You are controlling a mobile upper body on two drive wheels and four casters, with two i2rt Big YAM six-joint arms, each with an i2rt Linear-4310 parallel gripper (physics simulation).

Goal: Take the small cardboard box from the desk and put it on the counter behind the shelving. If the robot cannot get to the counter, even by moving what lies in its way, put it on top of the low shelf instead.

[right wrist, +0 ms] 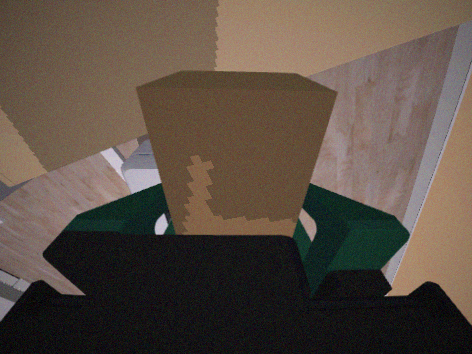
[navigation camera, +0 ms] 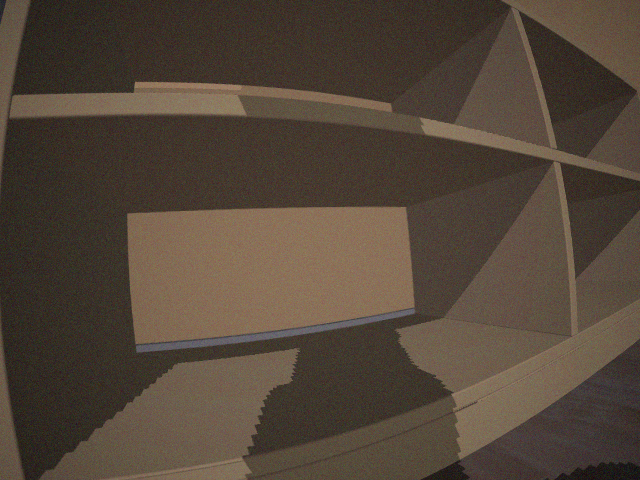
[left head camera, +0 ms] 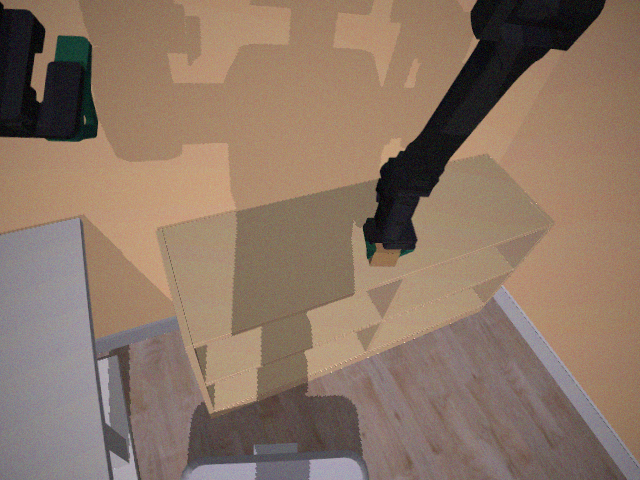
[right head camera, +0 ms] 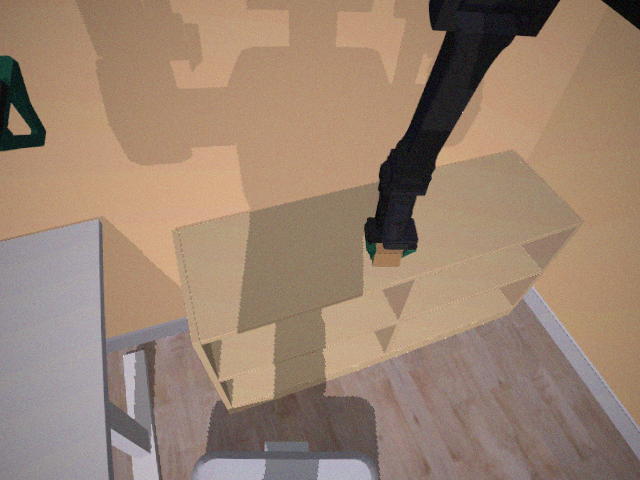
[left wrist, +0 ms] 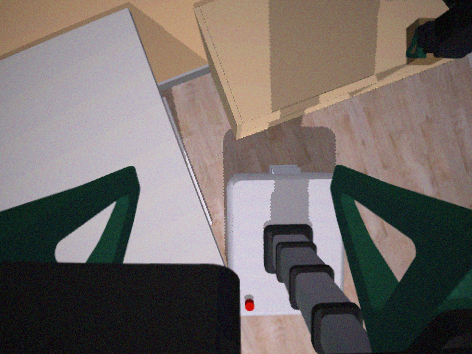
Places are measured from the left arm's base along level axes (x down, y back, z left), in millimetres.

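Pixels of known places: left gripper, between the fingertips: (left head camera: 33, 127) (left wrist: 235, 176); right gripper, between the fingertips: (right wrist: 235, 176) (left head camera: 380, 257) (right head camera: 384, 257) (left wrist: 418, 55).
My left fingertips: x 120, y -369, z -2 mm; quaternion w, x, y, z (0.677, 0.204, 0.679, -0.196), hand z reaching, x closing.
Observation:
Behind a point stands the place of what it marks.
The small brown cardboard box (left head camera: 383, 258) @[y -608, x 614, z -450 mm] (right head camera: 387, 259) @[y -608, x 617, z -454 mm] (left wrist: 411, 31) @[y -680, x 624, z -425 mm] (right wrist: 240, 135) @[y -683, x 595, z -456 mm] is between the green fingers of my right gripper (left head camera: 386, 252) @[y -632, x 642, z -455 mm] (right head camera: 391, 252) @[y -632, x 642, z -455 mm] (right wrist: 235, 176) @[y -632, x 642, z -455 mm], which is shut on it. In both head views the box overlaps the top of the low wooden shelf (left head camera: 294, 253) @[y -758, x 800, z -270 mm] (right head camera: 305, 253) @[y -758, x 800, z -274 mm] (left wrist: 320, 50) @[y -704, x 800, z -261 mm] (navigation camera: 564, 232) @[y -690, x 1185, z -574 mm], near its front edge. I cannot tell the height of the box above that top. My left gripper (left wrist: 235, 176) @[y -369, x 120, z -2 mm] is open and empty, away to the left. The counter behind the shelving cannot be identified in these views.
A white table (left head camera: 41, 335) @[y -464, x 690, z 255 mm] (right head camera: 46, 335) @[y -448, x 689, z 272 mm] (left wrist: 90, 110) @[y -517, x 690, z 370 mm] stands left of the shelf, with a narrow strip of floor between them. My white base (left head camera: 222, 471) @[y -279, x 1150, z -79 mm] (right head camera: 336, 469) @[y -271, x 1150, z -367 mm] (left wrist: 250, 200) @[y -211, x 1150, z -66 mm] is close in front of the shelf. Orange walls (left head camera: 584, 180) @[y -996, x 692, z -1254 mm] (right head camera: 610, 268) @[y -826, x 957, z -1315 mm] rise behind and at the right.

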